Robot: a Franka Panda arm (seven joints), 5 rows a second.
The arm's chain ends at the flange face. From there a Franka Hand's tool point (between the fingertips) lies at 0.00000 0.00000 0.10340 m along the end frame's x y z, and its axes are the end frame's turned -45 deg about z.
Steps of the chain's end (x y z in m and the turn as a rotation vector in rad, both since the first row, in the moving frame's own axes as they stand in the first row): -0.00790 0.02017 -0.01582 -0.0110 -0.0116 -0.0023; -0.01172 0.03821 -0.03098 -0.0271 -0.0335 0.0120; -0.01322 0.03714 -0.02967 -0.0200 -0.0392 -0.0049
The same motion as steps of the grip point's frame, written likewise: -0.02150 0.00863 -0.01583 0.0004 -0.0160 -0.0023; -0.03973 0.01824 -0.03108 0.0045 -0.0429 0.0120; -0.03994 0.01552 -0.02977 0.0136 -0.0419 -0.0049
